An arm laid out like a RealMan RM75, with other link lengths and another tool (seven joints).
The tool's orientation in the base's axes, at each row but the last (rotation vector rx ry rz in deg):
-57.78, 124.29, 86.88
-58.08, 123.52, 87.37
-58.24, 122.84, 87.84
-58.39, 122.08, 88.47
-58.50, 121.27, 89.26
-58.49, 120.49, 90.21
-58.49, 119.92, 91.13
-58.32, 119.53, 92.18
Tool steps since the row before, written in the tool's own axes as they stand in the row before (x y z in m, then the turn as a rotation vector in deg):
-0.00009, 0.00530, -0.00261, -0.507, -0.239, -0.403
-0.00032, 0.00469, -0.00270, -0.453, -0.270, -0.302
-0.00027, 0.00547, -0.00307, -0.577, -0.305, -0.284
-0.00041, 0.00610, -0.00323, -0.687, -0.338, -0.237
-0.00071, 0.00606, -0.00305, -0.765, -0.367, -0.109
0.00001, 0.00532, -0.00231, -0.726, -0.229, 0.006
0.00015, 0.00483, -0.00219, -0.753, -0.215, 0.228
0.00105, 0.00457, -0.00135, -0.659, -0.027, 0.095
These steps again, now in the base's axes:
-0.00326, -0.00132, 0.00475, 0.580, -0.225, 0.300
-0.00267, -0.00149, 0.00448, 0.549, -0.158, 0.206
-0.00321, -0.00177, 0.00510, 0.658, -0.103, 0.252
-0.00353, -0.00183, 0.00566, 0.750, -0.026, 0.281
-0.00331, -0.00166, 0.00573, 0.805, 0.116, 0.264
-0.00339, -0.00142, 0.00449, 0.663, 0.228, 0.297
-0.00314, -0.00149, 0.00401, 0.636, 0.445, 0.250
-0.00369, -0.00110, 0.00300, 0.462, 0.311, 0.366

